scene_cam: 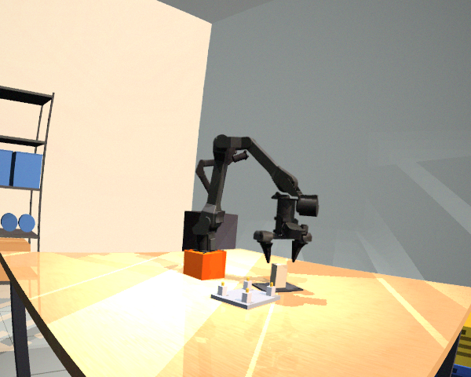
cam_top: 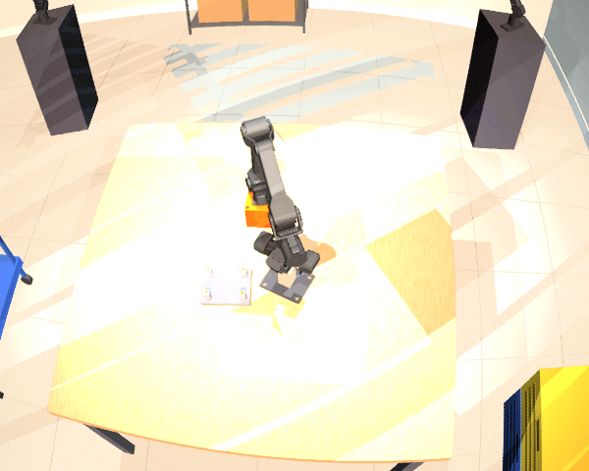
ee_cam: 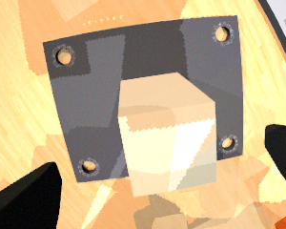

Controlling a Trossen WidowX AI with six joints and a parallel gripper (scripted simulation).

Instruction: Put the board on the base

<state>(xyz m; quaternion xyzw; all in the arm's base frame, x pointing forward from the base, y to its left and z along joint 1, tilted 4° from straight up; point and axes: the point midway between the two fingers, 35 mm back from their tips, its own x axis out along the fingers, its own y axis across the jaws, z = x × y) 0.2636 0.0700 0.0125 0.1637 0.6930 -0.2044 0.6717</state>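
My gripper tip is 60 mm above the black board. From my gripper tip the other things lie so: grey base: 10 mm ahead, 190 mm to the right, 80 mm below.
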